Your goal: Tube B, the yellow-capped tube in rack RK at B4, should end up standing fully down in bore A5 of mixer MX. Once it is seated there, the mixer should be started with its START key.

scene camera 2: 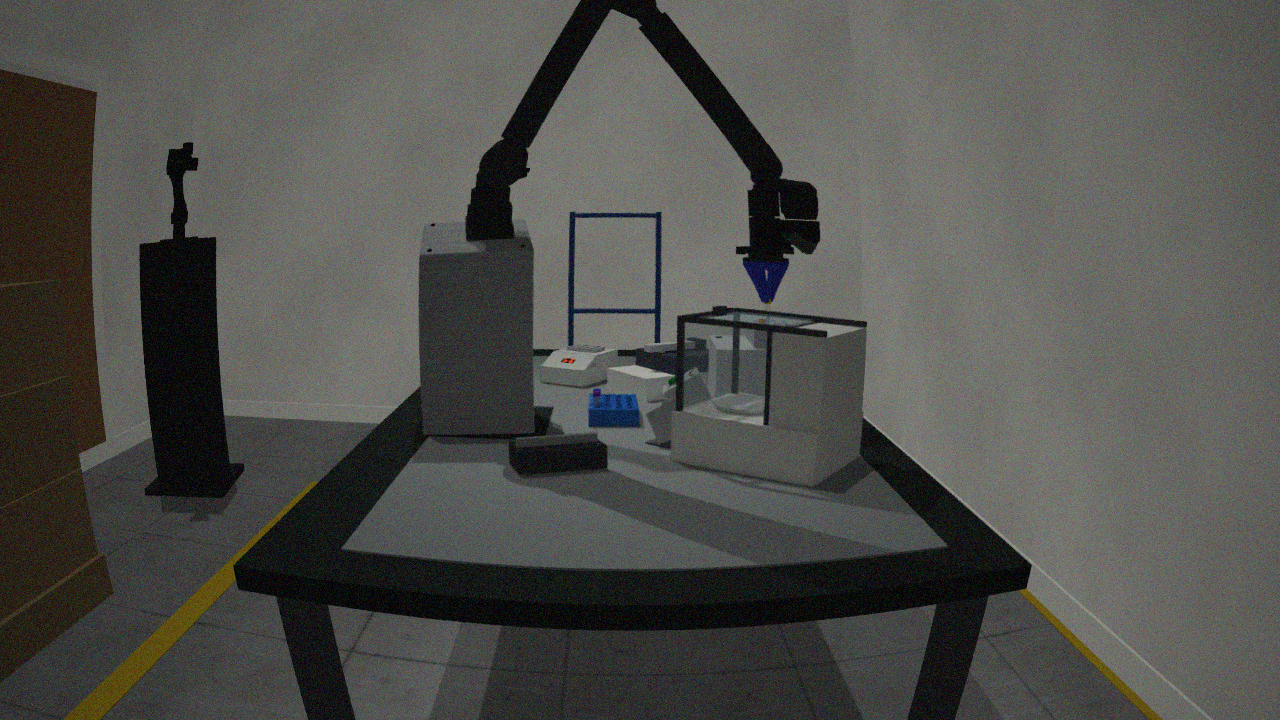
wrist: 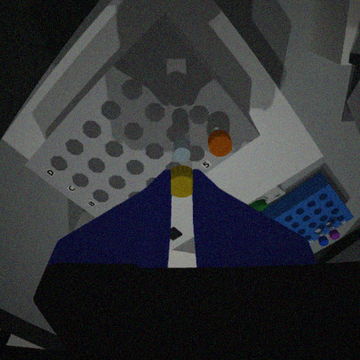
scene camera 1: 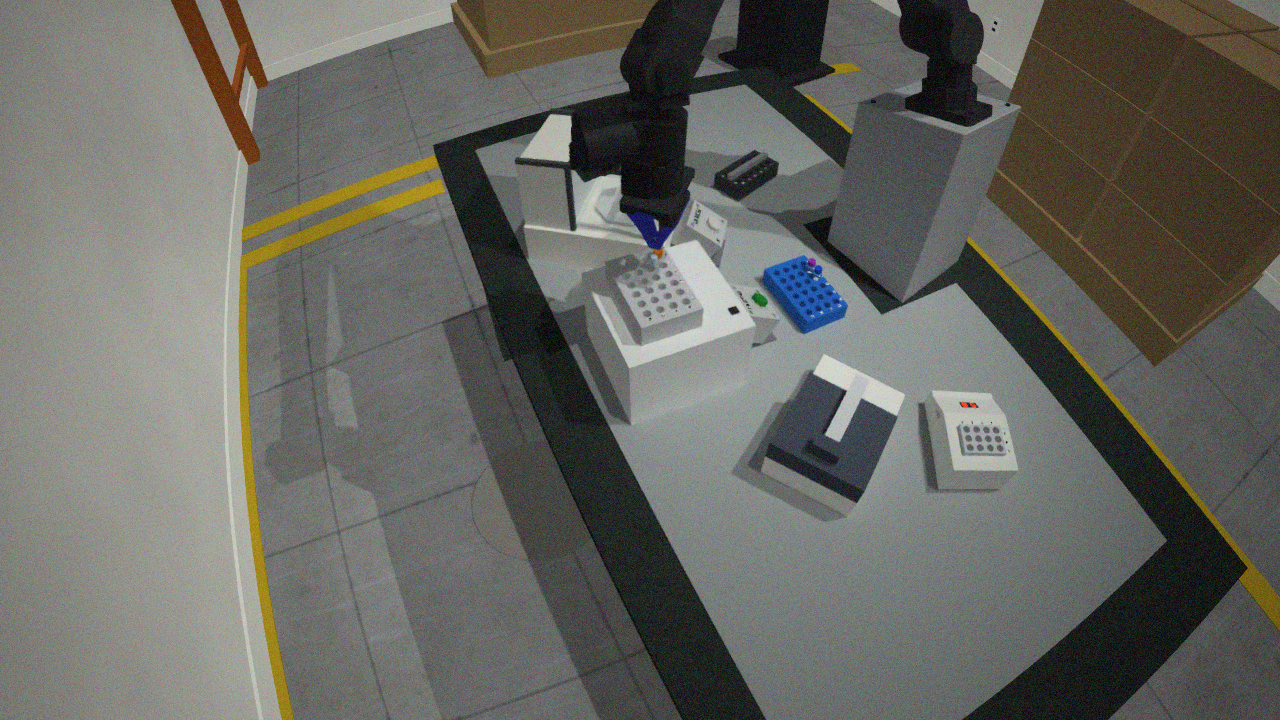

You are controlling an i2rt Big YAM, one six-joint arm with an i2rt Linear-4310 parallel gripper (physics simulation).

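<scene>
My gripper is shut on the yellow-capped tube, just below its cap, over the "5" end of the bore block on white mixer MX. The tube's clear lower part points down at the block beside the "5" mark. Whether its tip is in a bore or above one I cannot tell. An orange-capped tube stands in the block close by. A green key is on the sloped panel beside the mixer; its lettering is too small to read.
Blue rack RK holds tubes with purple and blue caps. A glass-sided balance stands close behind the mixer. A dark-lidded device, a small block heater and a black holder also stand on the table.
</scene>
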